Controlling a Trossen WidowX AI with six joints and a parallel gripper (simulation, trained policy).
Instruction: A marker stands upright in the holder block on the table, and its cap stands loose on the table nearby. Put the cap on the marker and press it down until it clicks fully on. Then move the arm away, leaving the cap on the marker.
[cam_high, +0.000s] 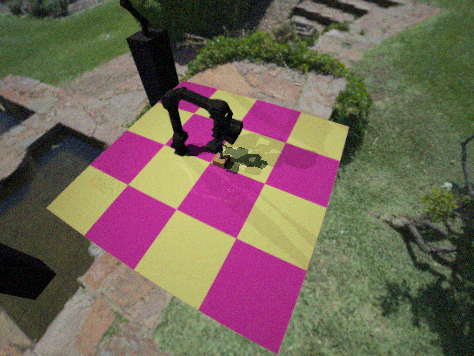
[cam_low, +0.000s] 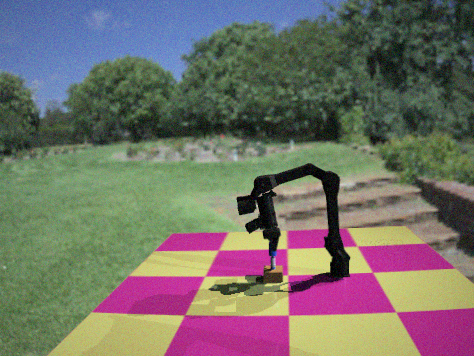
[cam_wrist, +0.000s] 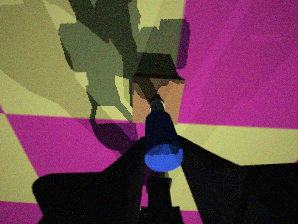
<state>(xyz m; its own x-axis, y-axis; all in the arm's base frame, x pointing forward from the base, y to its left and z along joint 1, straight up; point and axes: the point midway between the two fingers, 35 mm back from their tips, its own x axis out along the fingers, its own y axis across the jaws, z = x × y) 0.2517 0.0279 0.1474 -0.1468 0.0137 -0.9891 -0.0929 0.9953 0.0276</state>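
The blue cap lies 10 mm ahead of my gripper tip. Also, from my gripper tip: holder block 10 mm ahead, 90 mm below.
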